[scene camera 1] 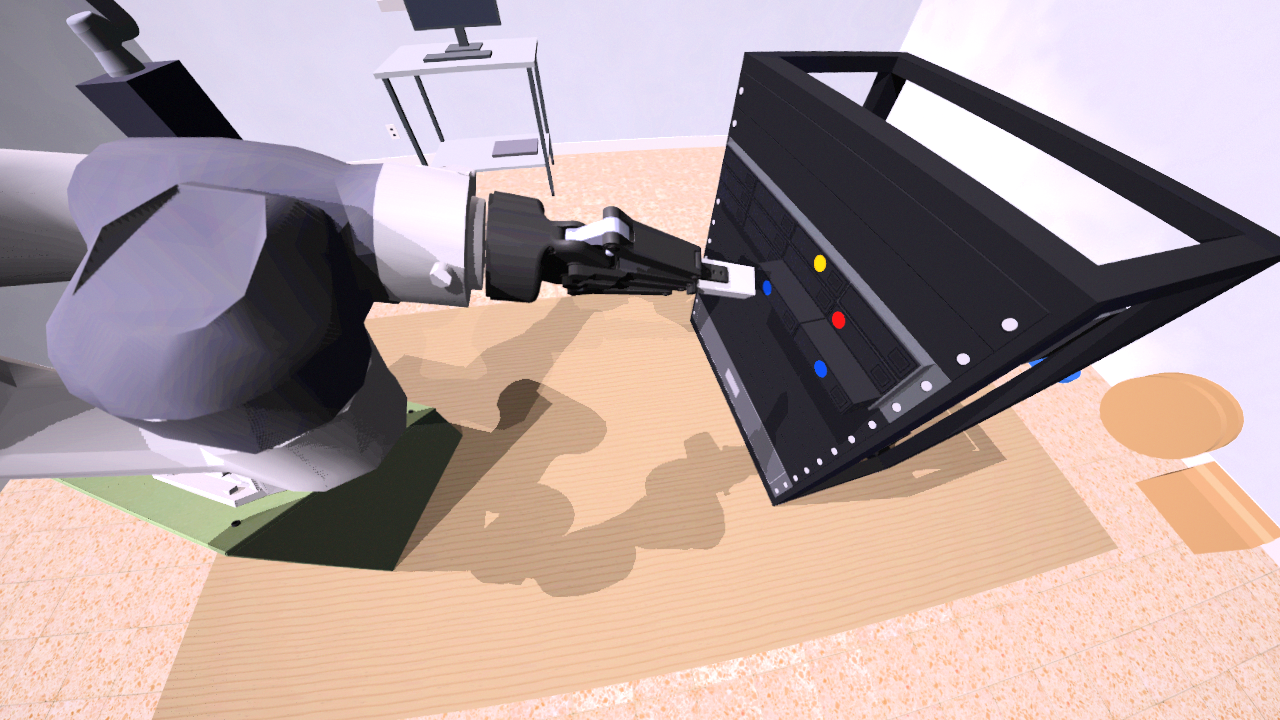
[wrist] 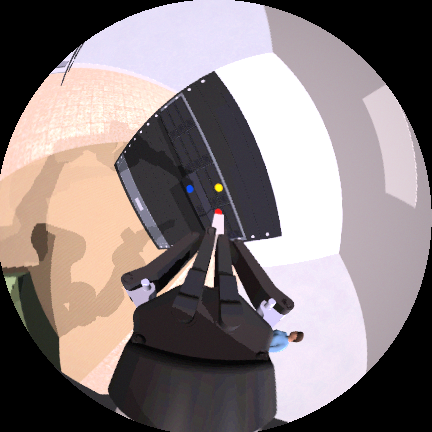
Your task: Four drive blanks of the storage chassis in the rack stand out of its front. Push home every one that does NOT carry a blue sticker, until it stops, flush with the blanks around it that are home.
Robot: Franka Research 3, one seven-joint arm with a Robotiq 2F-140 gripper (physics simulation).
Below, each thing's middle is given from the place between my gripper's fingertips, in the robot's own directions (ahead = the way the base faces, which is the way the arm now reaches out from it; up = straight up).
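My gripper: 23 cm short of black rack (scene camera 1: 890, 285), 17 cm to the right of it, 20 cm above it.
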